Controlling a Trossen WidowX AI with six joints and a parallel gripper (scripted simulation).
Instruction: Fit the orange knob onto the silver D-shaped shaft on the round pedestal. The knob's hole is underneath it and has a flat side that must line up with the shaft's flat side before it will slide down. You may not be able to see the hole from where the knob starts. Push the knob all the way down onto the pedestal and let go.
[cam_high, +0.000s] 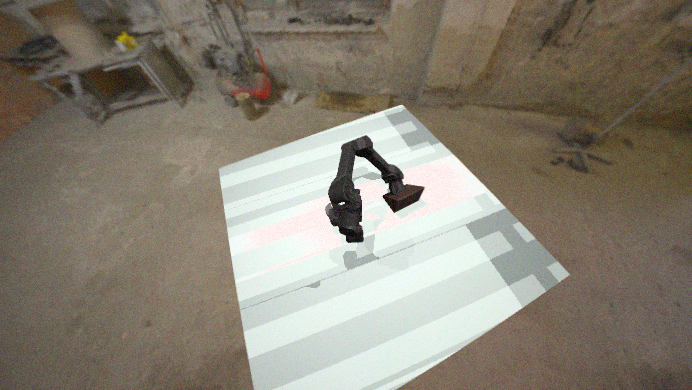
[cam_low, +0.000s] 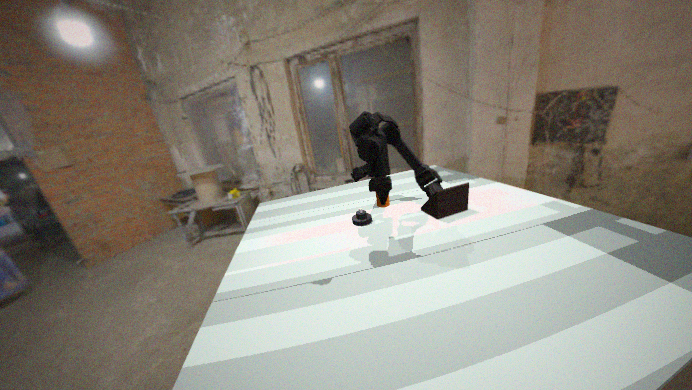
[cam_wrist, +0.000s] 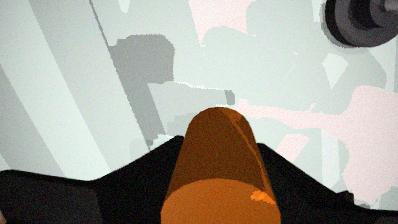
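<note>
My gripper tip is now 2 cm short of the round pedestal, 18 cm to the left of it and 11 cm above it. Also, from my gripper tip: orange knob: 3 cm above.
</note>
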